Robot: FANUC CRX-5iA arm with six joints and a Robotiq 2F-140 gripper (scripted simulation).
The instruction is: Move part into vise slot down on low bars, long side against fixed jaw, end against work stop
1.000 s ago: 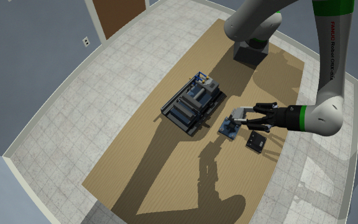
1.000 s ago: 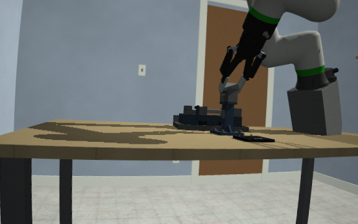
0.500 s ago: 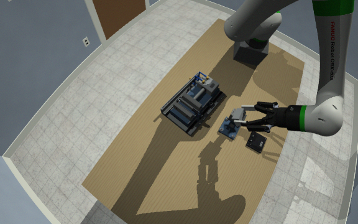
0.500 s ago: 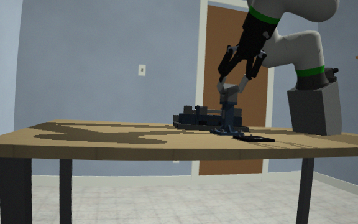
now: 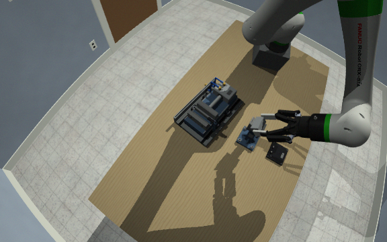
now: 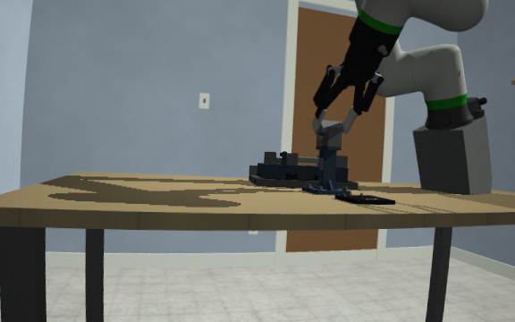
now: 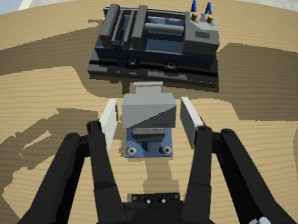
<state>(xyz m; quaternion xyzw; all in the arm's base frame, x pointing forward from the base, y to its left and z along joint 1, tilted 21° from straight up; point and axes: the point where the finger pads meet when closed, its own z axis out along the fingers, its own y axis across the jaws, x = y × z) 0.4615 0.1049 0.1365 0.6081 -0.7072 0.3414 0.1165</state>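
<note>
My gripper is now 3 cm above the part and 1 cm to the left of it. From my hand the other things lie so: V-block post: 12 cm below, 2 cm to the right; then work stop rod: 20 cm to the right, 9 cm below, 6 cm ahead; then infeed plate: 17 cm below, 14 cm to the left, 1 cm behind.
</note>
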